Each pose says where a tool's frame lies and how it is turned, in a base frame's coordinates. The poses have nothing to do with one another.
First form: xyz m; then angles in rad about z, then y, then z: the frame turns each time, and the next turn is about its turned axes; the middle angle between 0 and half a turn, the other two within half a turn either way.
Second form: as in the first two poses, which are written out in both.
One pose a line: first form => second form
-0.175, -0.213, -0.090, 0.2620, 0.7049, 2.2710 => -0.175, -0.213, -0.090, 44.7, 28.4, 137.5
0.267, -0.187, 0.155, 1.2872, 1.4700, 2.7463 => 0.267, -0.187, 0.155, -67.3, -75.3, -100.8
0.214, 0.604, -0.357, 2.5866, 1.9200, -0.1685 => 0.214, 0.604, -0.357, -128.6, 25.2, 85.8
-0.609, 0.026, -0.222, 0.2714, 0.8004, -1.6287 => -0.609, 0.026, -0.222, -40.2, 28.7, -73.3
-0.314, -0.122, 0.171, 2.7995, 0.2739, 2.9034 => -0.314, -0.122, 0.171, -0.8, -15.9, -33.0
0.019, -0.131, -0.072, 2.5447, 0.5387, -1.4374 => 0.019, -0.131, -0.072, -29.6, -13.2, 61.8
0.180, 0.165, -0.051, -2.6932, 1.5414, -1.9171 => 0.180, 0.165, -0.051, -36.8, -90.1, 74.4
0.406, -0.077, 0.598, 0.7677, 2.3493, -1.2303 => 0.406, -0.077, 0.598, -113.7, 73.2, -13.0
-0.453, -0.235, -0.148, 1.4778, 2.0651, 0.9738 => -0.453, -0.235, -0.148, -34.8, 135.1, 78.4
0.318, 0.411, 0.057, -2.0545, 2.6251, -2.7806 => 0.318, 0.411, 0.057, 55.2, -145.4, 27.2
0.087, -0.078, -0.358, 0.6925, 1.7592, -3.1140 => 0.087, -0.078, -0.358, -115.1, -39.8, -94.3
